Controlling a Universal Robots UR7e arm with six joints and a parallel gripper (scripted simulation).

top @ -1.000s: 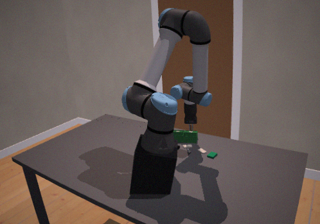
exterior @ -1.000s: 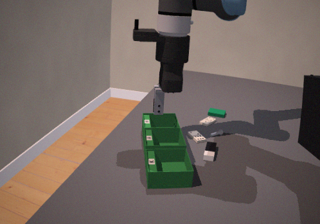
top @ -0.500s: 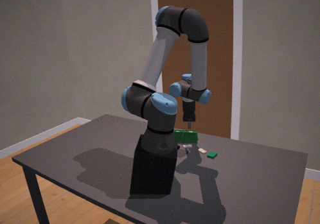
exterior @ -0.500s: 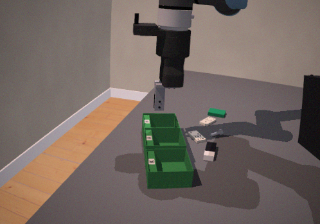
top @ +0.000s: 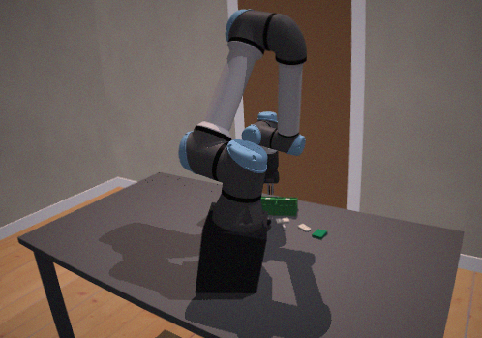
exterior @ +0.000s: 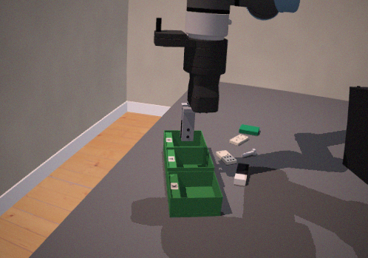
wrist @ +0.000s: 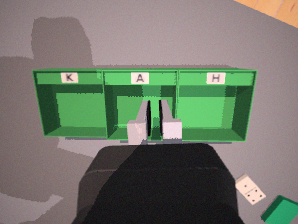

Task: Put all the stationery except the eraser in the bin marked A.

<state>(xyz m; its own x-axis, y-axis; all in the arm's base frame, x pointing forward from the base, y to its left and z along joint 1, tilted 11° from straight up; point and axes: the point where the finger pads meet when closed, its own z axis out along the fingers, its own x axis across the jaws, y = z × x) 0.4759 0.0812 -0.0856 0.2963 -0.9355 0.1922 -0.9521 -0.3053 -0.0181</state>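
Right now my hand is 7 cm above the joined green bins, 2 cm to the right of it and 1 cm past it. Round my hand: bolt (13 cm behind, 11 cm to the right, 9 cm below); then black-and-white block (11 cm behind, 9 cm below); then domino (19 cm to the right, 11 cm behind, 9 cm below).
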